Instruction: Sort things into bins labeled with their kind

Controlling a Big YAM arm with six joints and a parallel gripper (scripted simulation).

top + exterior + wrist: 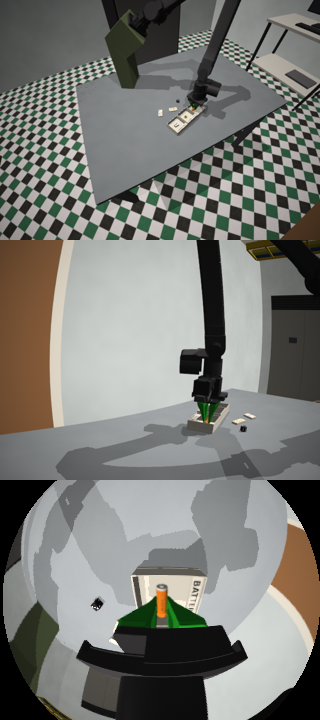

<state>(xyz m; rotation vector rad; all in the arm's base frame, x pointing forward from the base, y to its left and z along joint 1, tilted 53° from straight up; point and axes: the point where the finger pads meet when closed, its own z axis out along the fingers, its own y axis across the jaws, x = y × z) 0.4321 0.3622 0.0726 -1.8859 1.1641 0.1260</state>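
Right now the orange battery is right at my hand. Also, from my hand: three joined white bins 60 mm to the right, 50 mm ahead, 10 mm below; black die 90 mm to the right, 90 mm behind, 20 mm below; brass nut 70 mm to the right, 50 mm ahead, 10 mm below.
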